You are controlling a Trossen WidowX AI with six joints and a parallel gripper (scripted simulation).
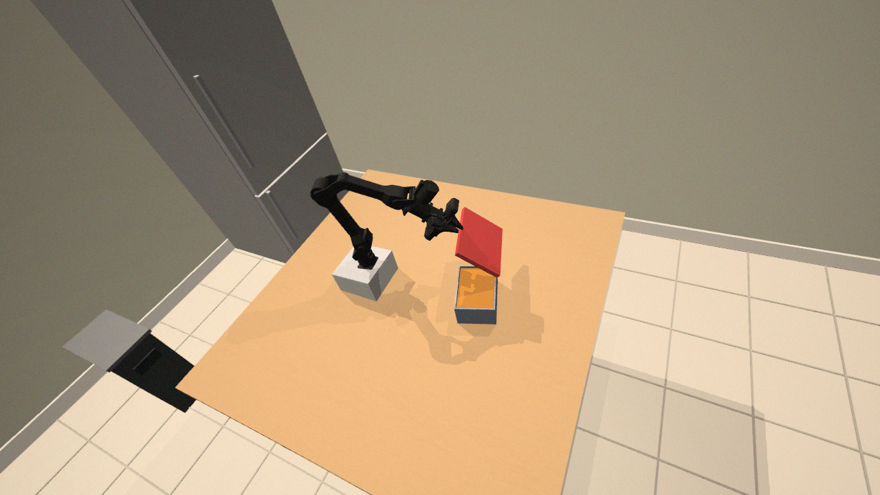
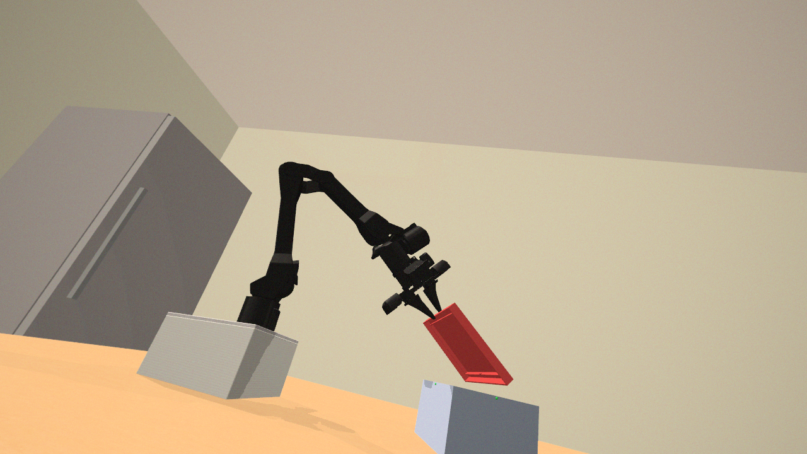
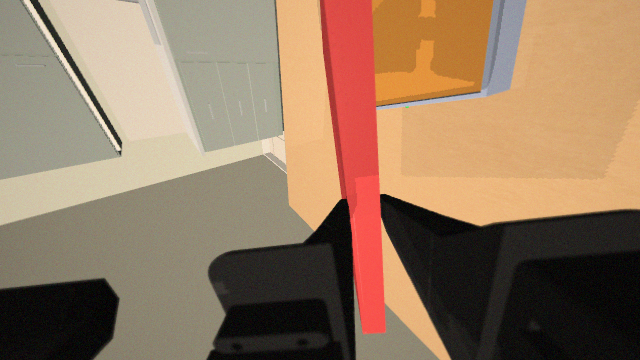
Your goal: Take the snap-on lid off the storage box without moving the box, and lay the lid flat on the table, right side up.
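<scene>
The red lid is 60 mm ahead of my gripper tip, 10 mm to the left of it and 50 mm below it. Also, from my gripper tip: grey storage box (70 mm ahead, 130 mm to the right, 190 mm below).
</scene>
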